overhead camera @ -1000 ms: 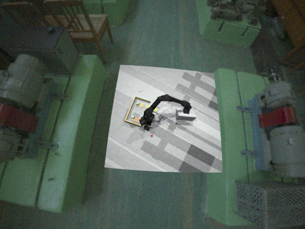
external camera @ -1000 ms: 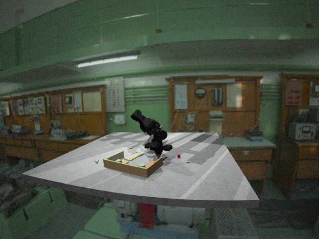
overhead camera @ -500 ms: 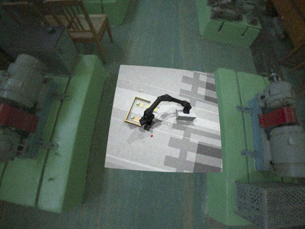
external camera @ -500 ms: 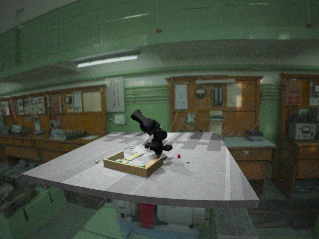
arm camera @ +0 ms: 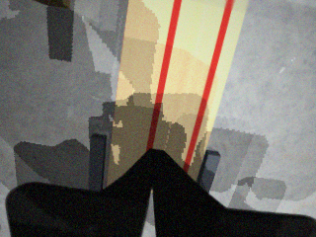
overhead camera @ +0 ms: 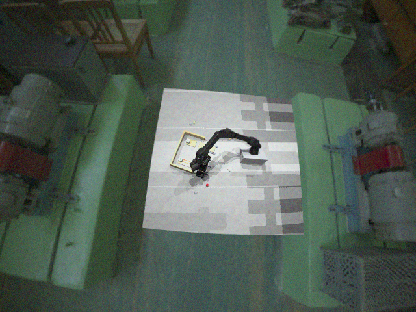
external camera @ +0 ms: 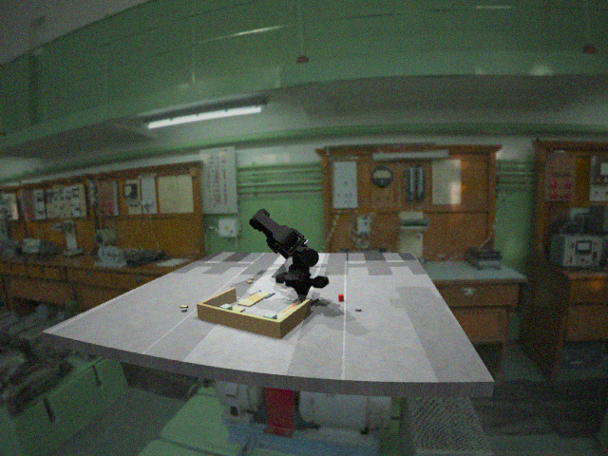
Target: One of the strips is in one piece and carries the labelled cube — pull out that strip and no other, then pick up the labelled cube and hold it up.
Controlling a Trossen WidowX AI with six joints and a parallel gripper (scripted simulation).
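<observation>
My gripper tip is 13 cm to the right of the red piece, 6 cm past it and 1 cm below it.
</observation>
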